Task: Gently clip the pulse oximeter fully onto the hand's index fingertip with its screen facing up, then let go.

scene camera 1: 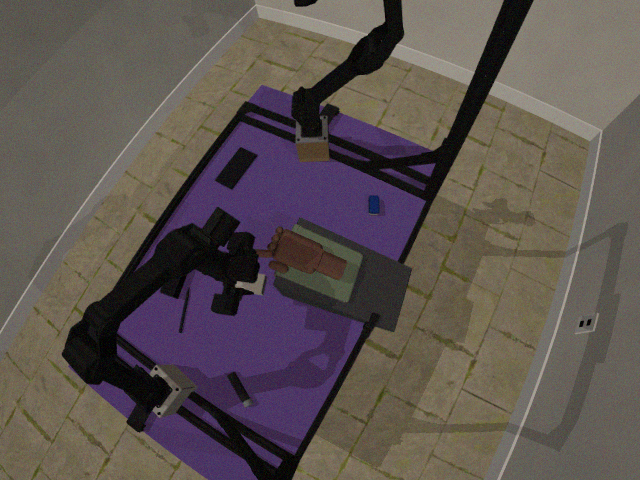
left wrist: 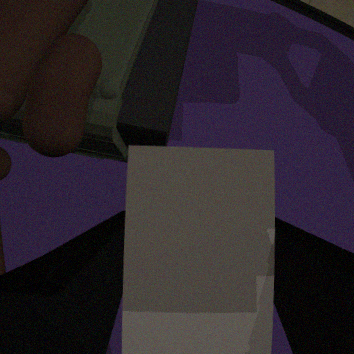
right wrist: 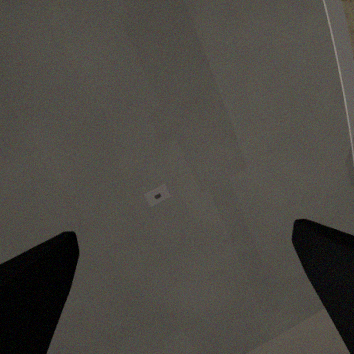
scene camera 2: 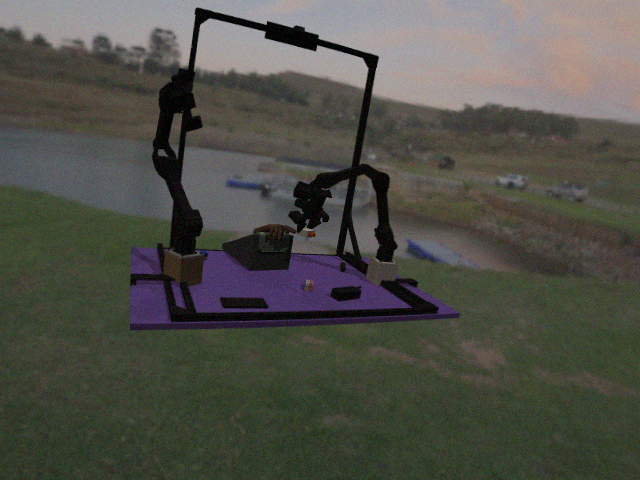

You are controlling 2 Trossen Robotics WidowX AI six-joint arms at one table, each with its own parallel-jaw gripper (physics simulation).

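Frame: origin at the left arm's base, x down, y ahead, z right, level; centimetres.
Seen in the pictures: left gripper, fingertip midpoint: (scene camera 1: 254, 284) (left wrist: 194, 223) (scene camera 2: 302, 232); right gripper, fingertip midpoint: (right wrist: 186, 236) (scene camera 2: 192, 106); left arm's base, link origin: (scene camera 1: 157, 391) (scene camera 2: 384, 259); right arm's base, link origin: (scene camera 1: 311, 128) (scene camera 2: 184, 252).
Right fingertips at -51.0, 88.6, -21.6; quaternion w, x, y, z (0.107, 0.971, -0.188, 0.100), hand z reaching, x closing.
Offsets run from my right fingertips to a thing's middle, as dx, dy, dz. "spot": to the spot under its first point.
The pulse oximeter {+42.7, -51.4, +25.3} (scene camera 1: 256, 284) (scene camera 2: 307, 233) (left wrist: 198, 240) is a pale box; an orange patch shows on its end in scene camera 2. My left gripper (left wrist: 194, 223) (scene camera 2: 311, 225) is shut on it and holds it above the mat. The brown hand {spot: +42.5, -38.0, +31.4} (scene camera 1: 297, 251) (scene camera 2: 272, 228) rests palm down on a sloped stand. Its index finger (scene camera 1: 263, 253) sticks out toward the left gripper, whose body hides the tip; a sliver shows at the left wrist view's edge. The oximeter is apart from the thumb (left wrist: 60, 100) (scene camera 1: 278, 266). The screen cannot be made out. My right gripper (right wrist: 186, 236) is open and empty, raised facing a wall.
The dark stand (scene camera 1: 387, 289) with its green pad {spot: +51.3, -29.6, +42.8} (scene camera 1: 355, 260) supports the hand. A blue object {+59.9, -9.5, +36.4} (scene camera 1: 373, 204), a dark slab {+61.2, -23.0, -9.6} (scene camera 1: 236, 167) (scene camera 2: 244, 302), a dark box {+59.8, -63.7, +0.5} (scene camera 2: 346, 293), a thin pen {+61.1, -69.1, +8.9} (scene camera 1: 184, 311), a dark cylinder {+60.2, -75.9, +37.1} (scene camera 1: 238, 387) and a small pale object {+60.0, -50.7, +7.7} (scene camera 2: 308, 285) lie on the purple mat.
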